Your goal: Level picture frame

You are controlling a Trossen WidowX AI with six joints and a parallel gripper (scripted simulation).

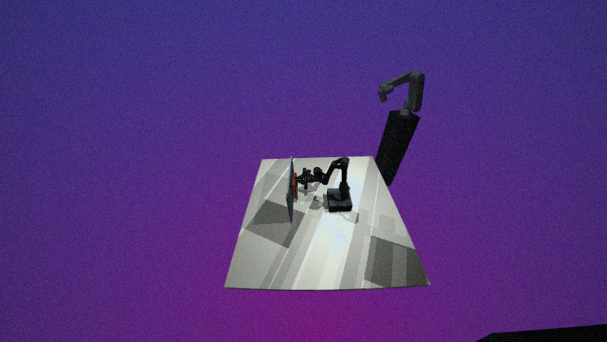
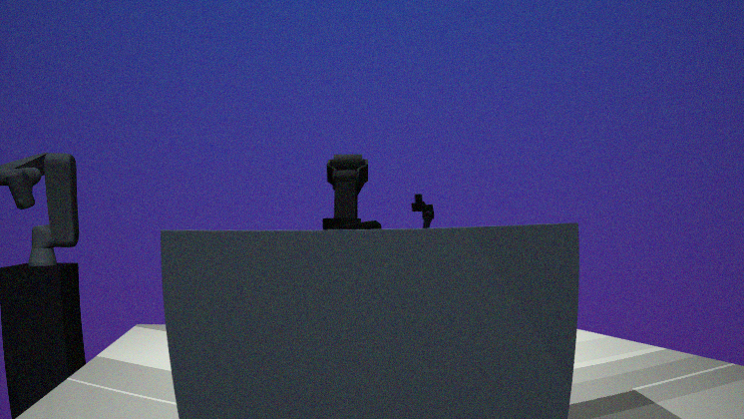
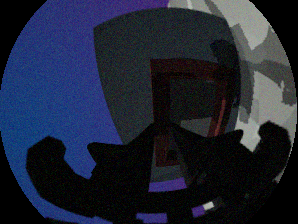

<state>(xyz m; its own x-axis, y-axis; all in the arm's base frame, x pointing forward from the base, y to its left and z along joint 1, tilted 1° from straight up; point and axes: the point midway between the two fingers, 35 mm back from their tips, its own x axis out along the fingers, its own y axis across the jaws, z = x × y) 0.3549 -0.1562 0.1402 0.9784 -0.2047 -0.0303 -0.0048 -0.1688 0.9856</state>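
Right now the picture frame is 5 cm below my gripper tip, 1 cm to the left of it and 1 cm ahead of it. From my gripper tip the other things lie so: upright panel (7 cm below, 3 cm ahead, 2 cm to the left).
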